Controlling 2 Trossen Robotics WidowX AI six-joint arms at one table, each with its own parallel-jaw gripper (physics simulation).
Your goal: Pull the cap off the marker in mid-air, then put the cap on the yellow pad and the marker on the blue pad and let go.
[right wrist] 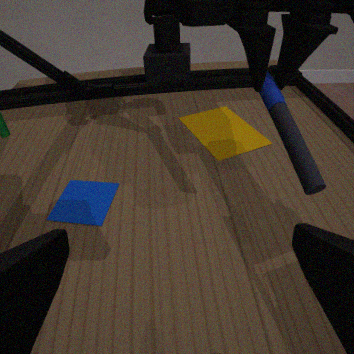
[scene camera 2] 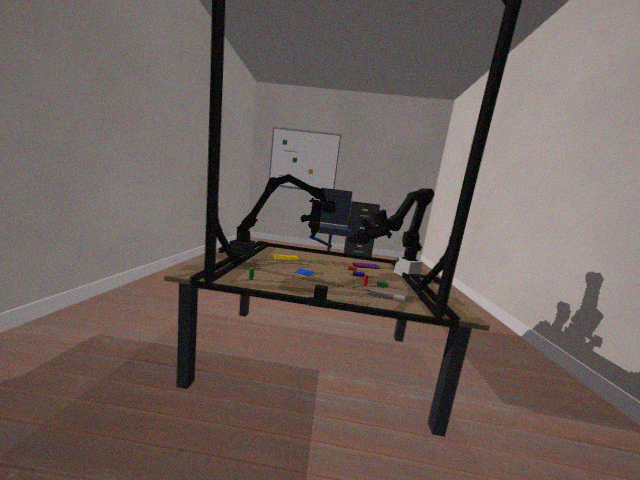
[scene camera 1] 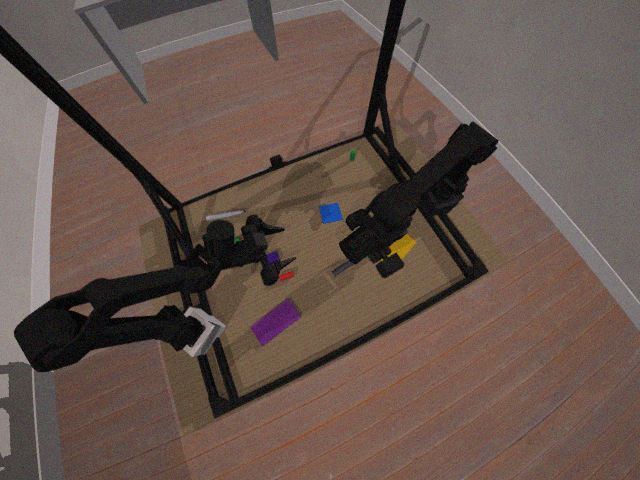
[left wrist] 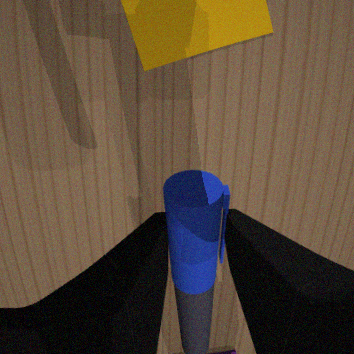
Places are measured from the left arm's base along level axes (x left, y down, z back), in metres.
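Pixels of known places: left gripper, fingertip midpoint: (right wrist: 266, 89) (scene camera 2: 312, 237) (left wrist: 195, 221); right gripper, fingertip midpoint: (right wrist: 182, 238) (scene camera 2: 347, 240) (scene camera 1: 290, 243); left arm's base, link origin: (right wrist: 167, 48) (scene camera 2: 242, 241) (scene camera 1: 441, 194); right arm's base, link origin: (scene camera 2: 409, 259) (scene camera 1: 190, 331).
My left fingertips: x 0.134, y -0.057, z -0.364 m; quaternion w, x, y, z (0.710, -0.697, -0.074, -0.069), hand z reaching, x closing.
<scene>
For each thing: its top centre in the pictures, then the offset to it from my left fingertips.
- blue cap, top centre: (left wrist: 198, 264) (right wrist: 272, 76) dx +0.001, dy -0.016, dz -0.006 m
- dark grey marker body, top centre: (left wrist: 197, 340) (right wrist: 291, 102) (scene camera 1: 353, 258) dx +0.009, dy -0.010, dz -0.050 m
- yellow pad, top centre: (right wrist: 221, 129) (scene camera 1: 393, 245) (scene camera 2: 285, 257) dx -0.027, dy +0.137, dz +0.141 m
- blue pad, top centre: (right wrist: 83, 200) (scene camera 1: 330, 213) (scene camera 2: 304, 272) dx -0.224, dy +0.137, dz -0.032 m
- red cylinder, top centre: (scene camera 1: 286, 275) dx -0.036, dy +0.116, dz -0.255 m
- dark purple block, top centre: (scene camera 1: 270, 258) dx -0.114, dy +0.122, dz -0.293 m
- white pen, top centre: (scene camera 1: 225, 213) (scene camera 2: 385, 292) dx -0.337, dy +0.117, dz -0.416 m
My left gripper (left wrist: 195, 221) (right wrist: 266, 89) is shut on the blue cap (left wrist: 192, 240) (scene camera 2: 312, 237) of the marker and holds it above the table. The dark grey marker body (left wrist: 194, 315) (right wrist: 300, 145) (scene camera 1: 342, 268) is joined to the cap and slants down, its end free. My right gripper (right wrist: 182, 238) (scene camera 1: 288, 244) is open and empty, apart from the marker, to its left in scene camera 1. The yellow pad (scene camera 1: 405, 246) (scene camera 2: 285, 257) (left wrist: 240, 22) (right wrist: 245, 134) and blue pad (scene camera 1: 330, 212) (scene camera 2: 304, 272) (right wrist: 100, 195) lie flat on the table; the left arm partly hides the yellow pad in scene camera 1.
A purple block (scene camera 1: 275, 322) (scene camera 2: 366, 265), a red cylinder (scene camera 1: 286, 276), a dark purple block (scene camera 1: 272, 257) and a white pen (scene camera 1: 225, 215) (scene camera 2: 386, 295) lie on the table. Green cylinders (scene camera 1: 352, 155) (scene camera 2: 382, 284) and an upright red one (scene camera 2: 365, 280) also show. Black frame bars edge the table.
</scene>
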